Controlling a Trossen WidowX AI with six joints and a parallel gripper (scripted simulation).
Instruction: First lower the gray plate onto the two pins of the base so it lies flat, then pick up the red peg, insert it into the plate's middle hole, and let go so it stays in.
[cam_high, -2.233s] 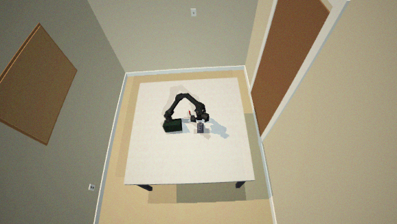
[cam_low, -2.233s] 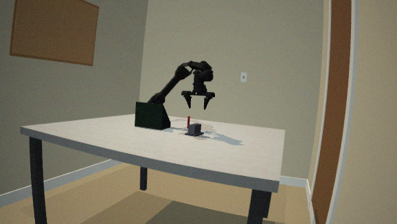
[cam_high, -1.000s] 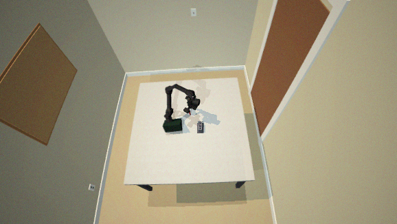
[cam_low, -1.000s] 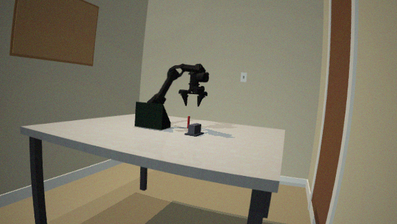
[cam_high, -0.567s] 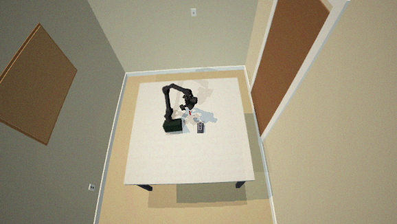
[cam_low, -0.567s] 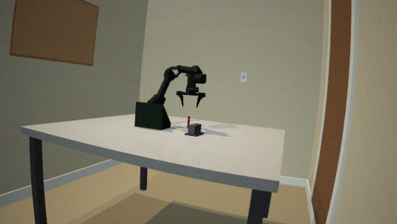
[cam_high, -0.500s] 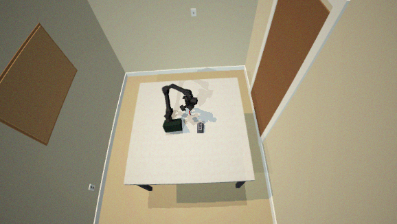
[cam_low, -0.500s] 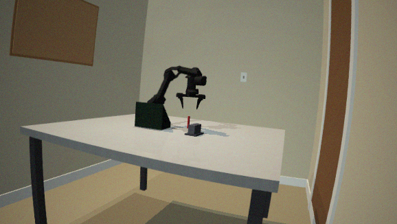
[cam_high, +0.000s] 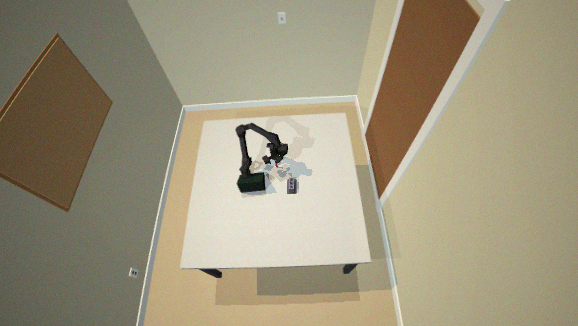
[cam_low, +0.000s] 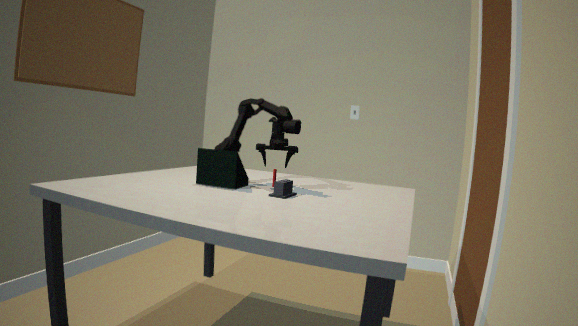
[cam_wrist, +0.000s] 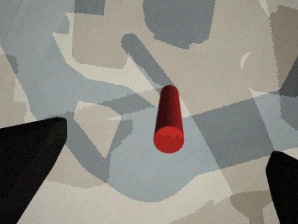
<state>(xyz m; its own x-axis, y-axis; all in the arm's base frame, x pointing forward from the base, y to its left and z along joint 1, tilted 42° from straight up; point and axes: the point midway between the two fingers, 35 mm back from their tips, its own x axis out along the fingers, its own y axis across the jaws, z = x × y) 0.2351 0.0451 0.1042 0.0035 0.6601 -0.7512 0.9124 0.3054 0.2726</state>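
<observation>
The red peg is 50 mm below my gripper tip. Round my gripper tip: dark base: 100 mm ahead, 190 mm to the right, 80 mm below; then gray plate: 100 mm ahead, 190 mm to the right, 40 mm below.
</observation>
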